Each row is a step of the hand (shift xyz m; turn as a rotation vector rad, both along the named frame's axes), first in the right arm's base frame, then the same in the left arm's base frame.
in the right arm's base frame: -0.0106 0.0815 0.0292 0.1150 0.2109 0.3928
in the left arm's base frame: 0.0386 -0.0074 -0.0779 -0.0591 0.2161 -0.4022
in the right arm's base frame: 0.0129 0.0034 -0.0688 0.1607 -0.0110 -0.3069
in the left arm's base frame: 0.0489 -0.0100 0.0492 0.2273 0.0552 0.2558
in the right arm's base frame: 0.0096 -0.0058 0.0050 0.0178 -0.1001 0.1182
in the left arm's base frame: -0.0047 0.0111 0.0021 -0.1422 0.0626 -0.0135
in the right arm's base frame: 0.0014 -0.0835 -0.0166 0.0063 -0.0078 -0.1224
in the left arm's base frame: -0.0504 0.0029 0.0686 0.0724 -0.0323 0.0938
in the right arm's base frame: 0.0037 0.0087 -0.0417 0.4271 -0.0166 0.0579
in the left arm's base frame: 0.0334 -0.0105 0.0246 0.0685 0.4232 0.0474
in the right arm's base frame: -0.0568 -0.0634 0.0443 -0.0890 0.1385 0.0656
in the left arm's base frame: -0.0896 -0.0344 0.0009 0.0362 -0.0746 -0.1566
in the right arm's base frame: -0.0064 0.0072 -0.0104 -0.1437 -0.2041 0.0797
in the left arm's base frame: 0.0100 -0.0099 0.0014 -0.2385 -0.0937 0.0550
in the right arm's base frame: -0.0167 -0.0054 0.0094 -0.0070 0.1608 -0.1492
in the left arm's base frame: -0.0144 -0.0123 -0.0061 0.2089 -0.0672 -0.0034
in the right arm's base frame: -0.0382 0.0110 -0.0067 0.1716 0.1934 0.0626
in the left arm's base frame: 0.0018 -0.0391 -0.0096 0.1495 0.1661 -0.1443
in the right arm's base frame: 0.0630 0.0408 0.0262 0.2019 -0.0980 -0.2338
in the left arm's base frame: 0.0308 0.0645 -0.0349 0.1292 0.1245 0.2699
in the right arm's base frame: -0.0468 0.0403 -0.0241 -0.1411 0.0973 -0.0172
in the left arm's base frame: 0.0318 -0.0552 -0.0185 0.0434 -0.1467 -0.0791
